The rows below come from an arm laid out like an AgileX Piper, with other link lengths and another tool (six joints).
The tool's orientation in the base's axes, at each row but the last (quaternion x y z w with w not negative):
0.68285, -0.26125, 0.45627, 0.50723
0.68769, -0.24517, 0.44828, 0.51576
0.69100, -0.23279, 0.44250, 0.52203
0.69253, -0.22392, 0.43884, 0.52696
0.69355, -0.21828, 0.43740, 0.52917
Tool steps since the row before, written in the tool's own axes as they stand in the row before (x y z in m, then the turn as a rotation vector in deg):
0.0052, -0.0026, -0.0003, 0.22, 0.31, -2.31
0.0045, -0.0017, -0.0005, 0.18, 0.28, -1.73
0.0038, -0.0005, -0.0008, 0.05, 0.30, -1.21
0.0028, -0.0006, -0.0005, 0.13, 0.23, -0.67
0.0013, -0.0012, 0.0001, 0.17, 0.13, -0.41
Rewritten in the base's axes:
0.0043, 0.0017, 0.0035, -0.98, 2.07, 0.50
0.0033, 0.0016, 0.0031, -0.77, 1.53, 0.41
0.0020, 0.0014, 0.0030, -0.66, 1.03, 0.27
0.0017, 0.0011, 0.0021, -0.36, 0.56, 0.27
0.0016, 0.0005, 0.0004, -0.16, 0.36, 0.24

